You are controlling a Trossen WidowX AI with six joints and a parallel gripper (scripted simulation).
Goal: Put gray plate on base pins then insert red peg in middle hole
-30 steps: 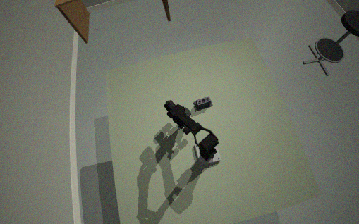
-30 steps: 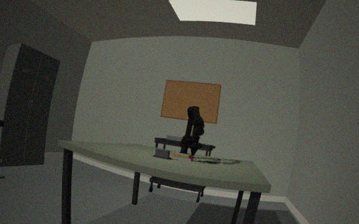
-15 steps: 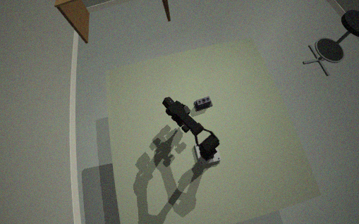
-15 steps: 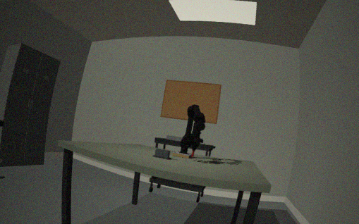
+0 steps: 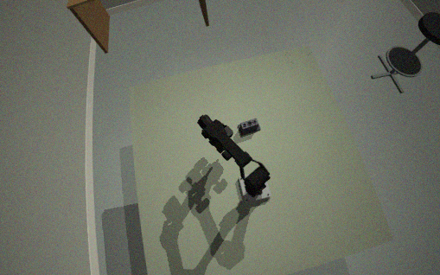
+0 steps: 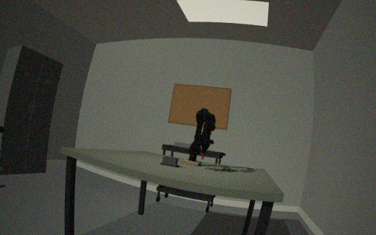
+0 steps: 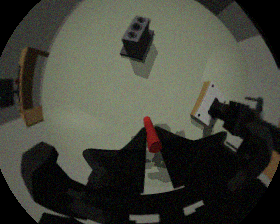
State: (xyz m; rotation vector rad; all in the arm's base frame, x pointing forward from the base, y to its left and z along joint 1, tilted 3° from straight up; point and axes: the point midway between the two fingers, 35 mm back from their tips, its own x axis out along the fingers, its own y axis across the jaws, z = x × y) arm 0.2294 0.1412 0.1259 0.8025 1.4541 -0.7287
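Right now my gripper tip is 13 cm short of the gray plate, 19 cm to the left of it and 7 cm above it. The rest, counted from my gripper tip: red peg: right at my gripper tip.
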